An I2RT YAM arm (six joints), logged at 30 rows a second.
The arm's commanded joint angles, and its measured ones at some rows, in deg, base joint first. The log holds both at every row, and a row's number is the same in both.
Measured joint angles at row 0:
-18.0 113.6 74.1 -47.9 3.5 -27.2
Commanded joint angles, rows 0 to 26:
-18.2 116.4 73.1 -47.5 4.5 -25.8
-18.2 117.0 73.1 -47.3 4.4 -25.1
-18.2 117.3 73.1 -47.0 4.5 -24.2
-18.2 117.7 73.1 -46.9 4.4 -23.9
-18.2 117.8 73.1 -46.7 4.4 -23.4
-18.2 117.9 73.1 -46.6 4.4 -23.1
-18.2 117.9 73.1 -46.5 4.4 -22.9
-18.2 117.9 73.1 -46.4 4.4 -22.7
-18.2 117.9 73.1 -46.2 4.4 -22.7
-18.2 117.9 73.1 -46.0 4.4 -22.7
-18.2 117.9 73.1 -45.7 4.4 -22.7
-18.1 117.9 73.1 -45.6 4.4 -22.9
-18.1 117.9 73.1 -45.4 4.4 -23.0
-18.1 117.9 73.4 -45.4 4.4 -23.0
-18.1 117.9 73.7 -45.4 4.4 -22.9
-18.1 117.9 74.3 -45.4 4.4 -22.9
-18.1 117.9 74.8 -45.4 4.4 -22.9
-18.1 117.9 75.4 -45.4 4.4 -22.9
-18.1 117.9 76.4 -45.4 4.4 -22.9
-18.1 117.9 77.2 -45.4 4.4 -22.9
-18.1 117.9 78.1 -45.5 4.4 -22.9
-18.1 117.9 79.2 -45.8 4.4 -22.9
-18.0 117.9 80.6 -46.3 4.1 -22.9
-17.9 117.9 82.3 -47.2 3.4 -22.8
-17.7 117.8 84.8 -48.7 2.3 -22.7
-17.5 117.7 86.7 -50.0 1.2 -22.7
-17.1 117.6 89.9 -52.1 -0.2 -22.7
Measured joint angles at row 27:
-17.9 117.6 81.6 -49.3 2.9 -23.4
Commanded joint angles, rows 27 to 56:
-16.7 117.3 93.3 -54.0 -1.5 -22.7
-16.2 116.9 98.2 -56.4 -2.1 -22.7
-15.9 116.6 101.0 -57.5 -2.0 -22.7
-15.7 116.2 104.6 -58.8 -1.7 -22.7
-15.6 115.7 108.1 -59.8 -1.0 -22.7
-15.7 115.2 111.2 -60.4 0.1 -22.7
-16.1 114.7 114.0 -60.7 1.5 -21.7
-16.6 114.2 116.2 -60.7 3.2 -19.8
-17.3 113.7 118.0 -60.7 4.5 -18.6
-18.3 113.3 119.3 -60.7 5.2 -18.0
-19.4 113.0 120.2 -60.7 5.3 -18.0
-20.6 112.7 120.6 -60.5 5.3 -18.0
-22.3 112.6 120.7 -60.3 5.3 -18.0
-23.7 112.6 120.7 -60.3 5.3 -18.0
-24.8 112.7 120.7 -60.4 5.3 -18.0
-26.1 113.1 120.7 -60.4 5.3 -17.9
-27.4 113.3 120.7 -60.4 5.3 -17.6
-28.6 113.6 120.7 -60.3 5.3 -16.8
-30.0 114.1 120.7 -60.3 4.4 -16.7
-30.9 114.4 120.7 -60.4 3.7 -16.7
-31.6 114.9 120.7 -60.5 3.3 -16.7
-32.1 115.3 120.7 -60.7 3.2 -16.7
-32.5 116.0 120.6 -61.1 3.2 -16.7
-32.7 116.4 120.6 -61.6 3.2 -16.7
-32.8 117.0 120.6 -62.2 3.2 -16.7
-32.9 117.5 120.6 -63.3 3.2 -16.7
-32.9 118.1 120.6 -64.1 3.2 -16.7
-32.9 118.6 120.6 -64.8 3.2 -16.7
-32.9 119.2 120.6 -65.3 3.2 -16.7
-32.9 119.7 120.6 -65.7 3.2 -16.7
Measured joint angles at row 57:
-33.0 117.2 120.4 -64.6 3.7 -17.8
